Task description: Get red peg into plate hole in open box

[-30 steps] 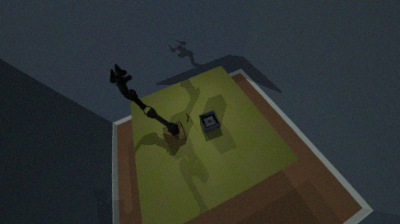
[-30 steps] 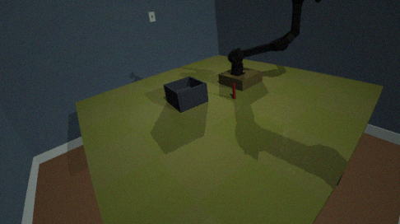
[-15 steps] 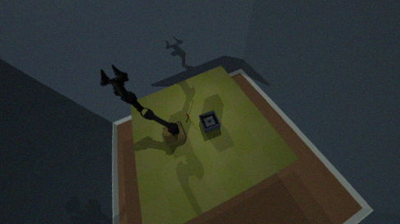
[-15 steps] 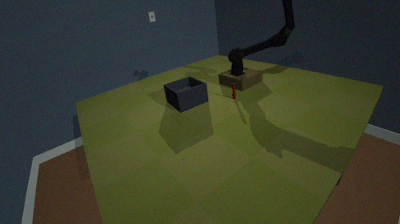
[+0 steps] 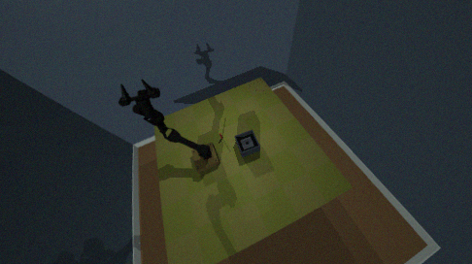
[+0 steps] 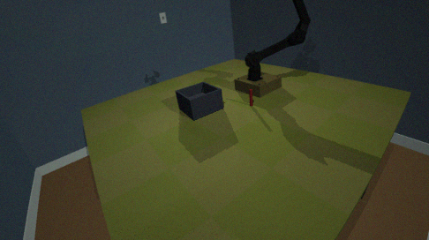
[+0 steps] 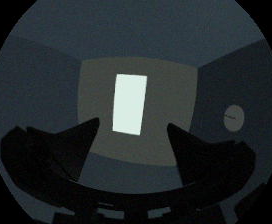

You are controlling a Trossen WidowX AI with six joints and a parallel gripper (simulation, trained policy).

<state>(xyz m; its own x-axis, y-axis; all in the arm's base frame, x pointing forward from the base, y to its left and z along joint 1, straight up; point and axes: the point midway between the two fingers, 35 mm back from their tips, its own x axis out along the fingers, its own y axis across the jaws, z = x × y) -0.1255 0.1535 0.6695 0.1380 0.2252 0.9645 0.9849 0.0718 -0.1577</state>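
My gripper tip is 72 cm above the red peg, 27 cm short of it and 3 cm to the left of it. The rest, counted from my gripper tip: dark blue box (74 cm below, 46 cm ahead, 19 cm to the right); then light grey plate (72 cm below, 46 cm ahead, 19 cm to the right).
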